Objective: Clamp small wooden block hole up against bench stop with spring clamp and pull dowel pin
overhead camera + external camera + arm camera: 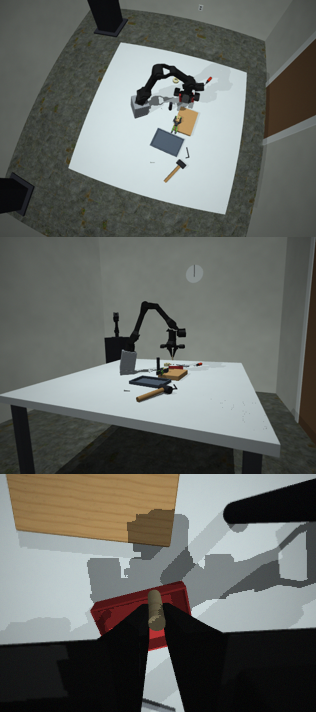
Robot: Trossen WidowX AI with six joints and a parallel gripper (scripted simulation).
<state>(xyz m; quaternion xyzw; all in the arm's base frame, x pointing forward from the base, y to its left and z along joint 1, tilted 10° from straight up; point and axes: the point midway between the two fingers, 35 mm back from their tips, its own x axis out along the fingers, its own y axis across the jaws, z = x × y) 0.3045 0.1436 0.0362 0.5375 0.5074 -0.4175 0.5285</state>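
The red tray is 140 mm below my hand and 70 mm to the left of it. Also, from my hand: dowel pin 40 mm below; wooden board 140 mm below, 130 mm to the right, 50 mm ahead; small wooden block 140 mm to the right, 110 mm below, 10 mm behind.
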